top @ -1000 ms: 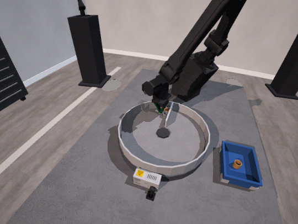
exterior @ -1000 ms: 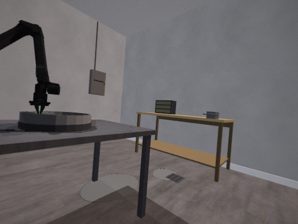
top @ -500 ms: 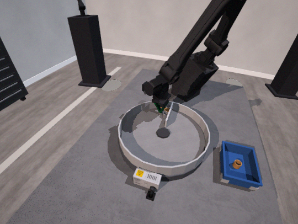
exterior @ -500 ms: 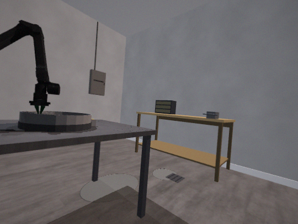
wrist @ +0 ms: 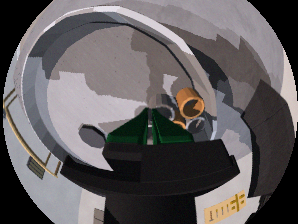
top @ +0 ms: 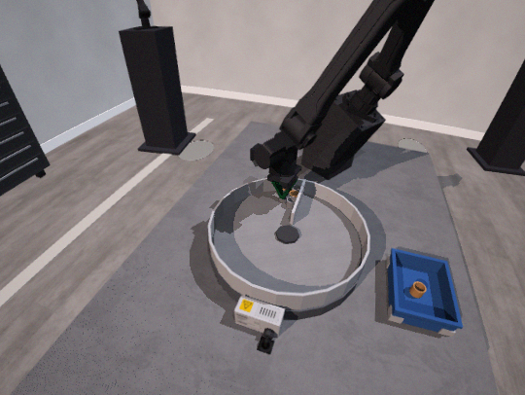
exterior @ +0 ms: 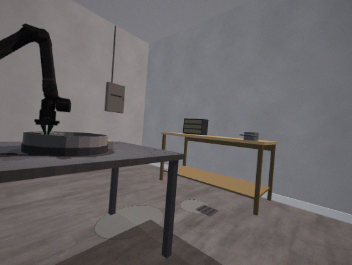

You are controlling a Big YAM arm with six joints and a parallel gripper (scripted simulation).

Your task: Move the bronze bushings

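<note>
Now: hand 140 mm short of the round turntable, 30 mm to the right of it and 30 mm above it. The rest, counted from my hand: blue crate: 230 mm ahead, 380 mm to the left, 60 mm below.
</note>
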